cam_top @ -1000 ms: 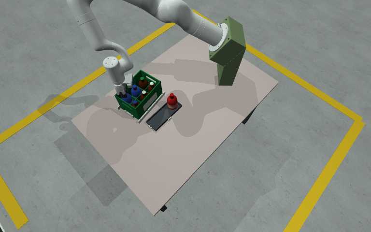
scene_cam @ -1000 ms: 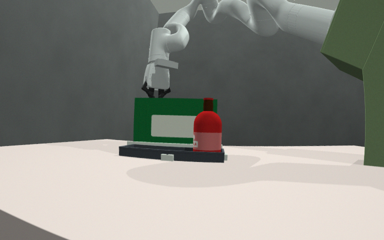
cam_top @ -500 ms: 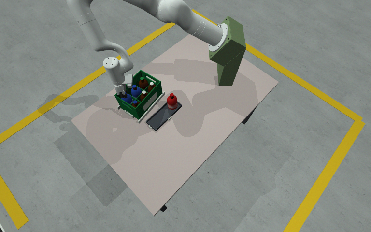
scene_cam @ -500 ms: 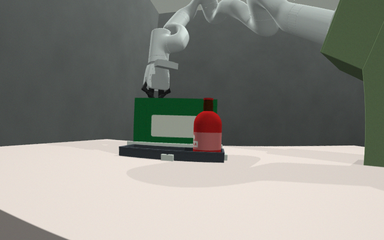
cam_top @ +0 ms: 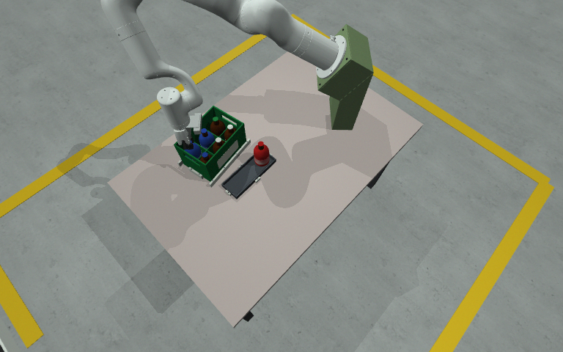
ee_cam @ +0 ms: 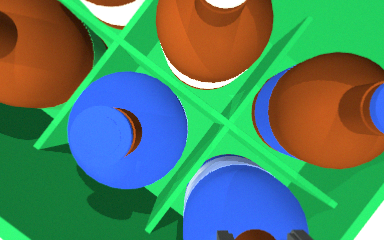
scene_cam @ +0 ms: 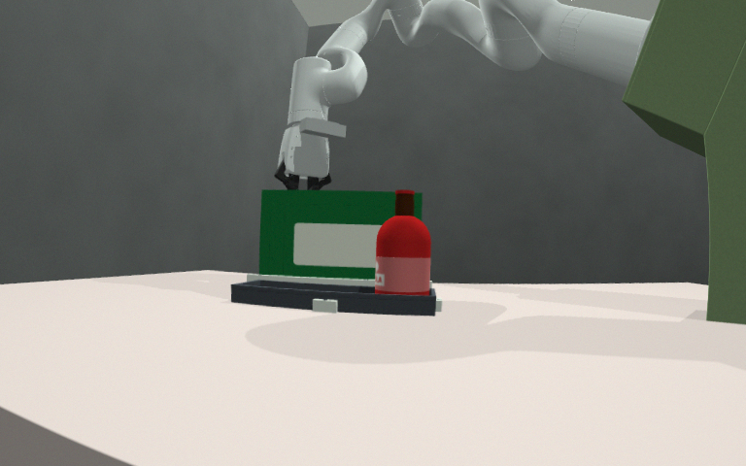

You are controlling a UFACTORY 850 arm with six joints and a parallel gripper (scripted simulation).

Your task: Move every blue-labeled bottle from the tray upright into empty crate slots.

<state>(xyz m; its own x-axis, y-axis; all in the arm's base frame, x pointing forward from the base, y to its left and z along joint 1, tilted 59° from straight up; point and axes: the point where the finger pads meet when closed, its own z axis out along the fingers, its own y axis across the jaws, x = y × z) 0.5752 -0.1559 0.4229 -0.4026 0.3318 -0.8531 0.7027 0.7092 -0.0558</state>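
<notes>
The brown-necked bottle lies 90 mm to the left of my hand, 80 mm below it and 20 mm ahead of it. From my hand the other things lie so: dark tray: 260 mm to the left, 160 mm below, 60 mm behind; red-labeled bottle: 280 mm to the left, 150 mm behind, 90 mm below; green crate: 90 mm below, 80 mm behind, 60 mm to the left.
</notes>
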